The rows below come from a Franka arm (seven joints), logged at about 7 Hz.
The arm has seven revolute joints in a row. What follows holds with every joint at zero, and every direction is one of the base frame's.
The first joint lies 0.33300 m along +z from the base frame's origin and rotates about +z.
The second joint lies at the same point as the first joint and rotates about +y.
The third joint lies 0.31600 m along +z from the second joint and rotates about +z.
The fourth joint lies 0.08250 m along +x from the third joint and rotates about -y.
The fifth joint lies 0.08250 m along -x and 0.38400 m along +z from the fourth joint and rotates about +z.
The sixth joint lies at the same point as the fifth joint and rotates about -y.
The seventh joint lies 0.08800 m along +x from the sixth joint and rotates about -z.
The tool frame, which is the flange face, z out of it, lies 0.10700 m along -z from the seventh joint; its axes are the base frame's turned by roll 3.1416, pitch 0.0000 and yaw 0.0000 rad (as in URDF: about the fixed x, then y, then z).
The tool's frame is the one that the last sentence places.
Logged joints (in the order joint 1, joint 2, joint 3, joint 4, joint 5, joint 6, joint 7), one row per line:
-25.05, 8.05, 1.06, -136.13, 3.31, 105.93, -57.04
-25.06, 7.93, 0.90, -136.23, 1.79, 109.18, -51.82
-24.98, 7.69, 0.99, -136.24, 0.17, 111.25, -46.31
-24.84, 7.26, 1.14, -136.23, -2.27, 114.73, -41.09
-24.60, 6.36, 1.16, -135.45, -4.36, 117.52, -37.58
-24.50, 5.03, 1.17, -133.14, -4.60, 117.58, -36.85
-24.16, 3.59, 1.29, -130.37, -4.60, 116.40, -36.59
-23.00, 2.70, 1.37, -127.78, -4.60, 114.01, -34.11
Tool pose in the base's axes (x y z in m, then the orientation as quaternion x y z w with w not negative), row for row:
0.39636, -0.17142, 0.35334, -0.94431, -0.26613, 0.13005, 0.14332
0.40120, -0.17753, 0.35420, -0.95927, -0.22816, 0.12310, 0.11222
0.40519, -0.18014, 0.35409, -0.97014, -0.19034, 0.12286, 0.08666
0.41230, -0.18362, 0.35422, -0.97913, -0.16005, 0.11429, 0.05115
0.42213, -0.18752, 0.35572, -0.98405, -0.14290, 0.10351, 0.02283
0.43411, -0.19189, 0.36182, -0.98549, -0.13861, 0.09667, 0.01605
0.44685, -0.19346, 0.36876, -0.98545, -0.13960, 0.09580, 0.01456
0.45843, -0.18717, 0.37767, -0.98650, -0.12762, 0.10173, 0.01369
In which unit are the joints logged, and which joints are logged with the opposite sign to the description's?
The joints are logged in degrees. Opposite sign: joint 2.
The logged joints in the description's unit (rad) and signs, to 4 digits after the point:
-0.4372, -0.1405, 0.0185, -2.3759, 0.0578, 1.8488, -0.9955
-0.4374, -0.1384, 0.0157, -2.3777, 0.0312, 1.9056, -0.9044
-0.4360, -0.1342, 0.0173, -2.3778, 0.0030, 1.9417, -0.8083
-0.4335, -0.1267, 0.0199, -2.3777, -0.0396, 2.0024, -0.7172
-0.4294, -0.1110, 0.0202, -2.3640, -0.0761, 2.0511, -0.6559
-0.4276, -0.0878, 0.0204, -2.3237, -0.0803, 2.0522, -0.6432
-0.4217, -0.0627, 0.0225, -2.2754, -0.0803, 2.0316, -0.6386
-0.4014, -0.0471, 0.0239, -2.2302, -0.0803, 1.9898, -0.5953

